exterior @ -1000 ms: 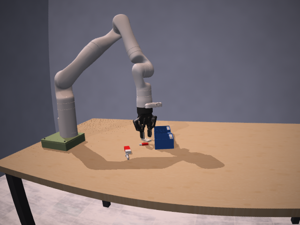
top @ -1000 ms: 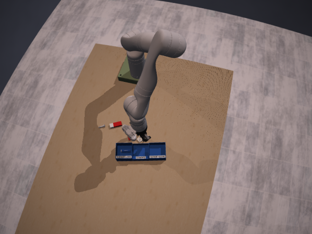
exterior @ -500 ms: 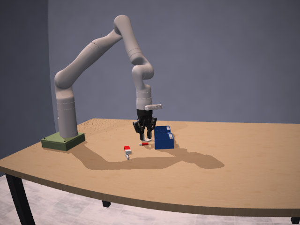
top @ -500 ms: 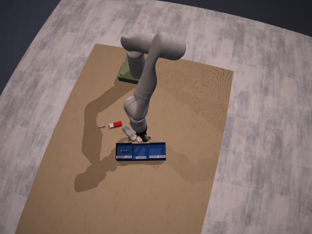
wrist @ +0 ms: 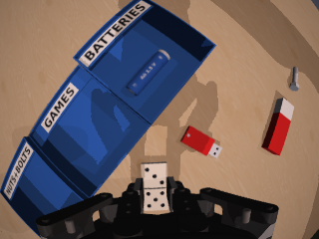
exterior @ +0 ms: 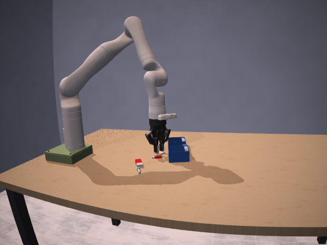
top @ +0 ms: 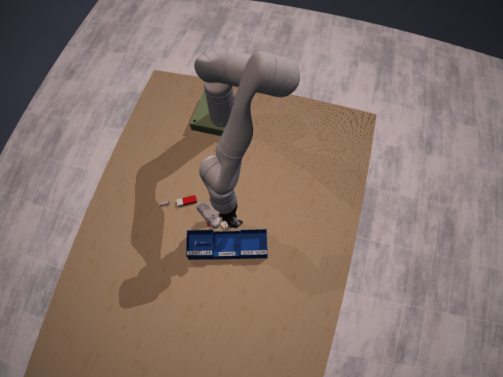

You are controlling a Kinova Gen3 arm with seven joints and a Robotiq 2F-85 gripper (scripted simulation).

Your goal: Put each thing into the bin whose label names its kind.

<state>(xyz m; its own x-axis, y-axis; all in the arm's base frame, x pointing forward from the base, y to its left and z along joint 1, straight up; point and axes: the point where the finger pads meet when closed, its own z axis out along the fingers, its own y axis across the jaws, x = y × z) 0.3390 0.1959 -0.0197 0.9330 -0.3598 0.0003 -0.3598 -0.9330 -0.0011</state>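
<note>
Right now the white domino is 20 mm below my hand. The rest, counted from my hand: blue battery (100 mm ahead, 40 mm to the right, 10 mm below); then blue bin row (80 mm ahead, 40 mm to the left); then red object (20 mm ahead, 60 mm to the right, 20 mm below).
</note>
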